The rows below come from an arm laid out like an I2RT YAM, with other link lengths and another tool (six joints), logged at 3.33 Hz.
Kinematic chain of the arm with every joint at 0, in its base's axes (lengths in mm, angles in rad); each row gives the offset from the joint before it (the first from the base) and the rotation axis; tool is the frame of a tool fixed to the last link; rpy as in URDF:
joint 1: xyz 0 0 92.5 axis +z
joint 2: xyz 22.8 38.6 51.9 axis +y
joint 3: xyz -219.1 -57.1 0 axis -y
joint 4: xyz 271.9 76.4 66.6 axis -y
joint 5: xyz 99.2 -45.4 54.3 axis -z
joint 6: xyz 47.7 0 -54.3 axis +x
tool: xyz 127 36 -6 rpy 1.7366 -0.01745 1.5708
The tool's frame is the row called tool.
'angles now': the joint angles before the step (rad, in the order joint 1, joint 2, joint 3, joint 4, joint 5, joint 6). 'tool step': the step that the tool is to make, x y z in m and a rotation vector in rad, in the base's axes. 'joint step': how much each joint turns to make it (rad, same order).
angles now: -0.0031 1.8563 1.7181 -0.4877 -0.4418 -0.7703
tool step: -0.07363 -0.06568 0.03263 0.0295 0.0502 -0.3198
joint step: -0.0934 -0.4076 -0.3051 -0.0964 0.1686 0.1641
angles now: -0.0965 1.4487 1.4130 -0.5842 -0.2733 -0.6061
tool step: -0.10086 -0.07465 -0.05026 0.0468 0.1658 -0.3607
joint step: -0.1747 -0.3838 -0.3665 -0.1612 0.1336 0.1335
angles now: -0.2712 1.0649 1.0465 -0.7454 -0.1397 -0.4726
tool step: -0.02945 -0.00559 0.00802 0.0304 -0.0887 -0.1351
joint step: -0.0203 -0.2471 -0.1674 0.0105 0.0510 0.1168
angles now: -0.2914 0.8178 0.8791 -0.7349 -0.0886 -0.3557
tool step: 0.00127 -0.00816 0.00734 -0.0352 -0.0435 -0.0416
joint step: 0.0015 -0.0401 -0.0262 0.0385 0.0472 0.0091
